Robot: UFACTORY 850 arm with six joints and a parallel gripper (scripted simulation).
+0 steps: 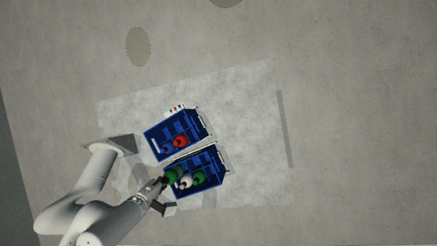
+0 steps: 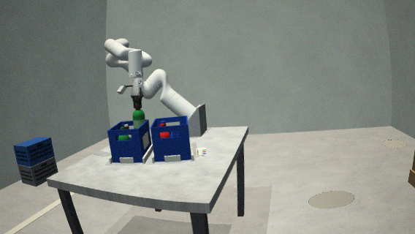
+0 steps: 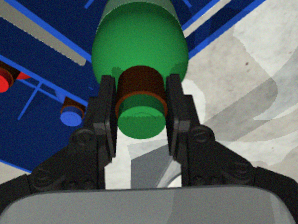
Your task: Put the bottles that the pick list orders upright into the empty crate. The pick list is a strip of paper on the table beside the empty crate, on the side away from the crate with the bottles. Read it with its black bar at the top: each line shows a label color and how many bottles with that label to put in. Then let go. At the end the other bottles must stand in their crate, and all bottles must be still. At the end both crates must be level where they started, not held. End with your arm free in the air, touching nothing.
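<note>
The green-label bottle is 70 mm below my hand. Also, from my hand: red-label bottle 40 mm ahead, 160 mm to the left, 180 mm below; then white-label bottle 20 mm ahead, 80 mm to the right, 180 mm below; then blue-label bottle 40 mm behind, 130 mm to the left, 180 mm below.
</note>
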